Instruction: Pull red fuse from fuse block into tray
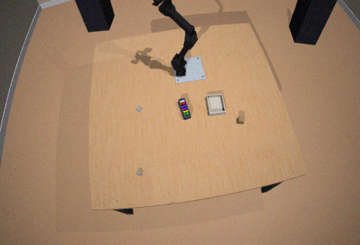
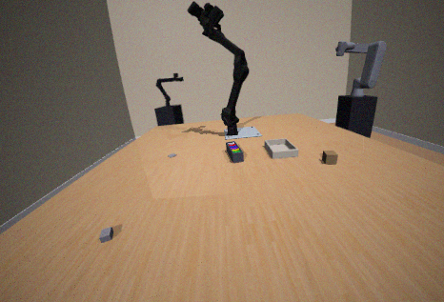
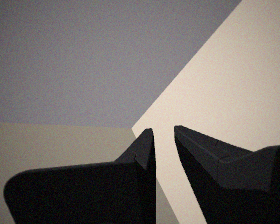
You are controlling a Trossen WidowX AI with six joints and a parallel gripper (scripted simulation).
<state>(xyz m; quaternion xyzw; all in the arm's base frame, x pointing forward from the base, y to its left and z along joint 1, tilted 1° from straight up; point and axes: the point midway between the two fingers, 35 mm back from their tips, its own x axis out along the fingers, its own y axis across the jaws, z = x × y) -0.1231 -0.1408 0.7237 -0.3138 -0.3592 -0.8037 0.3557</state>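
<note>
My gripper tip is now 730 mm above the red fuse, 410 mm short of it and 190 mm to the right of it. Also, from my gripper tip: brown cube 740 mm below, 540 mm to the left, 500 mm ahead; then white tray 750 mm below, 400 mm ahead, 390 mm to the left.
</note>
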